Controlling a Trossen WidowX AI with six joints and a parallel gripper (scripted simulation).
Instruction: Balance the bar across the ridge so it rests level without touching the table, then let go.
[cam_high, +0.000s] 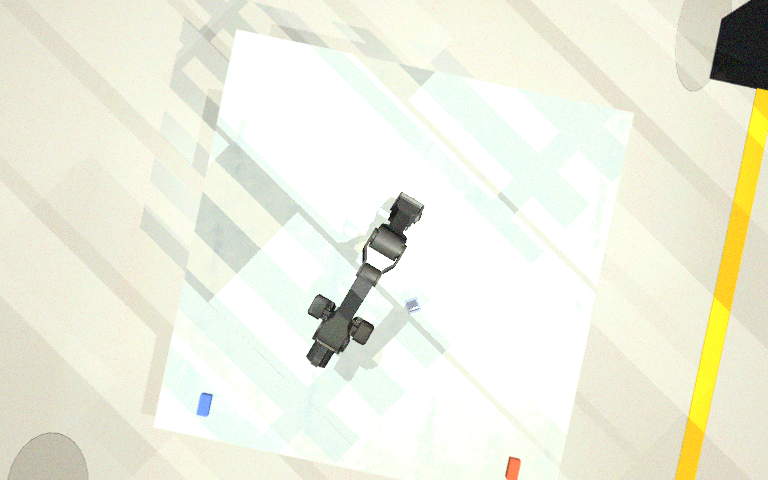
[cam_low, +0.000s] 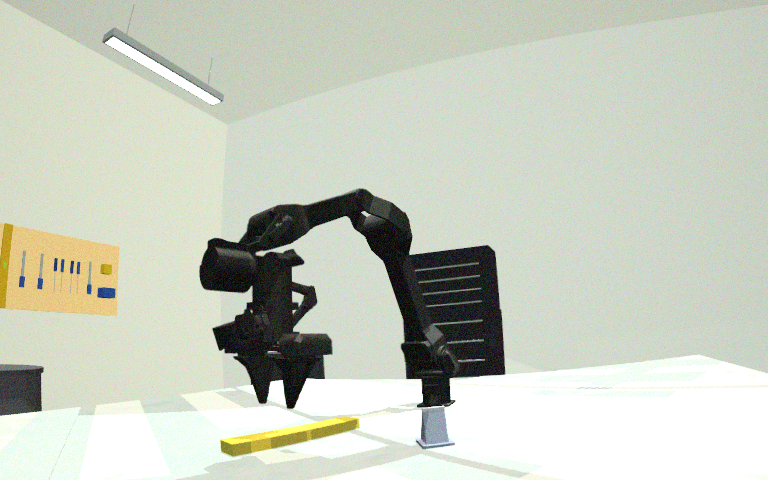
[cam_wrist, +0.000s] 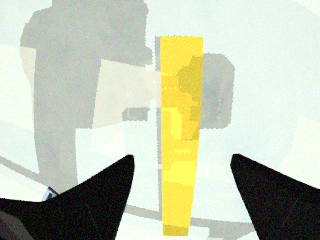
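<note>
Right now my gripper tip is 3 cm past the yellow bar, 1 cm to the right of it and 5 cm above it. Round my gripper tip: small orange block 38 cm ahead, 62 cm to the left, 5 cm below; small blue block 38 cm ahead, 38 cm to the right, 5 cm below.
</note>
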